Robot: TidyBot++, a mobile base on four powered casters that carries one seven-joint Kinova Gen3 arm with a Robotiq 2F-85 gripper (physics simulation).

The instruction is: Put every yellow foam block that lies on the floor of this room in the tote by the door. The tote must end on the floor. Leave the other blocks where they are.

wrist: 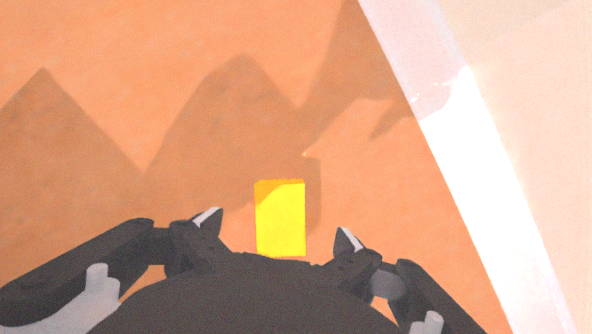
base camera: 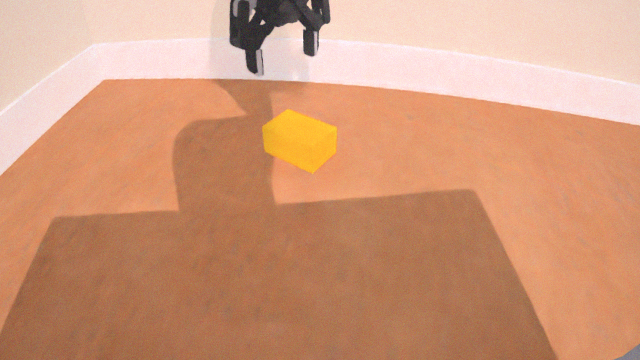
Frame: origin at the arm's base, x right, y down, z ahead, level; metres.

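Where they show: gripper, between the fingertips: (wrist: 278, 230) (base camera: 284, 64).
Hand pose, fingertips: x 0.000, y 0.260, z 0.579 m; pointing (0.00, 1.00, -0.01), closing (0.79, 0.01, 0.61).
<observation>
Things, the pixels of their centre, and the offset from my fingertips. "spot": a spot on its surface instead. Level surfaces: height alone.
- yellow foam block, middle of its body: (wrist: 281, 215) (base camera: 299, 139) dx +0.015, dy +0.114, dz -0.019 m
- white baseboard, a spot on its surface: (wrist: 480, 175) spot: dx +0.130, dy +0.073, dz +0.190 m
- floor, height of its surface: dy +0.137 m
A yellow foam block (base camera: 300, 141) (wrist: 280, 220) lies on the wooden floor near the wall. My gripper (base camera: 283, 59) (wrist: 278, 230) is open and empty. In the base camera view it hangs above the block, with its fingertips in front of the white baseboard. In the wrist view the block shows between the two fingertips, its long sides running up and down the picture, and its near end is close to the gripper's dark body. The fingers do not touch it. The tote does not show in either view.
A white baseboard (base camera: 400, 62) (wrist: 480, 175) runs along the foot of the pale wall (base camera: 450, 25) (wrist: 555, 125) behind the block, with a room corner at the left of the base camera view. Shadows of the robot fall on the floor (base camera: 400, 150) (wrist: 125, 65).
</observation>
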